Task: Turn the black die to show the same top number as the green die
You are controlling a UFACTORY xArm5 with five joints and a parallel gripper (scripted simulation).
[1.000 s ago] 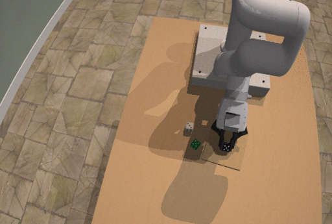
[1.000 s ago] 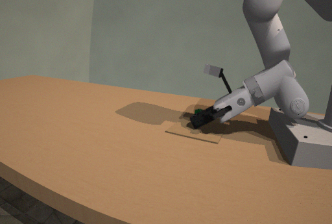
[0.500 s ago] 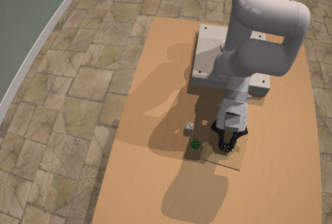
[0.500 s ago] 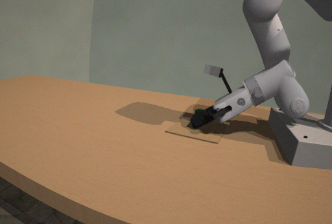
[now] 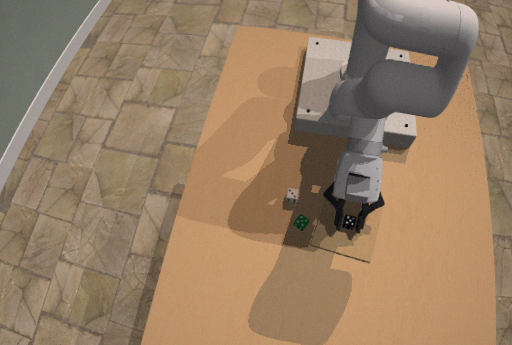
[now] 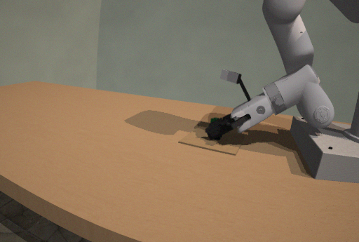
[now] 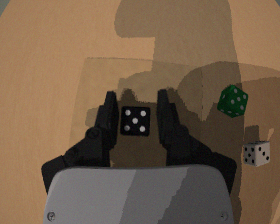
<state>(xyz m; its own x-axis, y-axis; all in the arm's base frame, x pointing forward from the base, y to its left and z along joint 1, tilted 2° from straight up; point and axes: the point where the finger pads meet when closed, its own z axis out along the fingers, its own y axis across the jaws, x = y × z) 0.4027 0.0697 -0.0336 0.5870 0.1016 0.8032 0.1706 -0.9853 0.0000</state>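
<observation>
The black die is 1 cm below my hand. The rest, counted from my hand: tan mat (3 cm below); green die (10 cm to the right, 3 cm ahead, 2 cm below); white die (14 cm to the right, 2 cm below, 2 cm behind).
</observation>
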